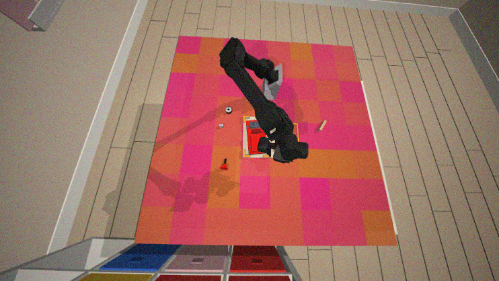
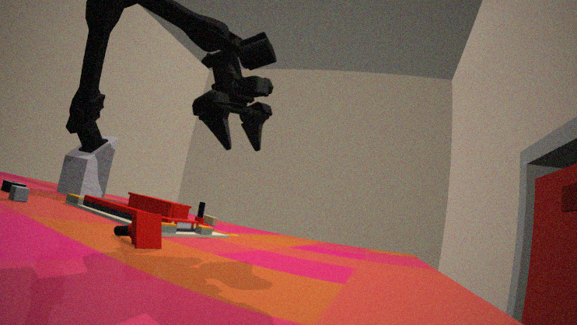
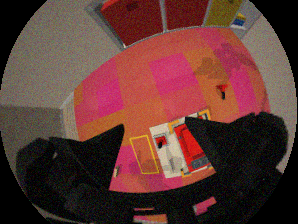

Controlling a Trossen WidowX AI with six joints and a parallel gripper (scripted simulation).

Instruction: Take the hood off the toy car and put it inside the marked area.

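The red hood lies 100 mm behind my gripper tip, 90 mm to the right of it and 130 mm below it. Round my gripper tip: beige peg: 240 mm behind, 300 mm to the left, 160 mm below; grey ring: 300 mm behind, 270 mm to the right, 170 mm below.
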